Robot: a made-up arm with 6 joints.
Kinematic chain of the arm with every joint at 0, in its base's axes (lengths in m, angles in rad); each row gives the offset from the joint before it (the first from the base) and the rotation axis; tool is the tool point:
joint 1: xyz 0 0 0.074 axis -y
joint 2: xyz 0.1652 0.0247 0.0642 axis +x
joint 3: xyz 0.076 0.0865 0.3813 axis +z
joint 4: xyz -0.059 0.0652 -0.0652 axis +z
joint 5: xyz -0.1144 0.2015 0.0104 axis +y
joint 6: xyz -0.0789 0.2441 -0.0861 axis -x
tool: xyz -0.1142 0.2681 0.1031
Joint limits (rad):
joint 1: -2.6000..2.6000
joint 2: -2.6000..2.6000
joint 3: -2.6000..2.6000
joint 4: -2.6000..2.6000
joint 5: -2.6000..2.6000
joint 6: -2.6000..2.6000
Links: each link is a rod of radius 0.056 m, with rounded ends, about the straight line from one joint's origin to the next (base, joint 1, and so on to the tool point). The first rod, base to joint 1, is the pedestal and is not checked.
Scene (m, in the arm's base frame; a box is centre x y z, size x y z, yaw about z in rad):
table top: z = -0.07
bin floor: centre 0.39 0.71 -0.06 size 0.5 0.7 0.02 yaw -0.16
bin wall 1: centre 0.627 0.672 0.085 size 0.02 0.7 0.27 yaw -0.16
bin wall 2: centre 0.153 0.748 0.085 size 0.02 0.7 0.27 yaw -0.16
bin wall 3: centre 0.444 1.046 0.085 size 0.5 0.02 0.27 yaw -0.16
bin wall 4: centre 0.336 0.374 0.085 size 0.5 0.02 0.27 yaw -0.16
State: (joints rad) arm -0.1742 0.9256 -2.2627 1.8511 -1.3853 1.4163
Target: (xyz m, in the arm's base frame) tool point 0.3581 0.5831 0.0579
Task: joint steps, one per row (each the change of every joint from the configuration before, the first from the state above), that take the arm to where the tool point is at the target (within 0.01 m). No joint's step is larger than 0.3 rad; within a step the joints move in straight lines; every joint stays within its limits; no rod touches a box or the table.
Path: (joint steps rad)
1: -0.0363 -0.1763 0.1474 0.1820 0.2030 0.1263
2: -0.0363 -0.1764 0.1475 0.1820 0.2031 0.1264
3: -0.2653 -0.2925 -0.0996 -0.0281 0.1052 0.2407

